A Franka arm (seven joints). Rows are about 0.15 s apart.
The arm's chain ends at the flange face. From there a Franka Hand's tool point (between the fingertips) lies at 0.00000 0.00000 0.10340 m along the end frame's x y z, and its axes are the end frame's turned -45 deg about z.
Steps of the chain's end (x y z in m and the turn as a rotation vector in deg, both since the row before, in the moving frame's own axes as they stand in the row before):
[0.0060 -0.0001 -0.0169 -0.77 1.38 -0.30]
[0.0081 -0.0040 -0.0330 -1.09 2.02 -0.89]
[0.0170 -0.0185 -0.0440 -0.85 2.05 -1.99]
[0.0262 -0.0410 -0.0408 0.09 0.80 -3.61]
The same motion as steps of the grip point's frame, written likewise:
[0.0051 0.0069 -0.0169 -1.52 0.43 -0.30]
[0.0098 0.0069 -0.0331 -2.20 0.66 -0.89]
[0.0267 0.0026 -0.0441 -2.05 0.85 -1.99]
[0.0487 -0.0096 -0.0408 -0.50 0.63 -3.61]

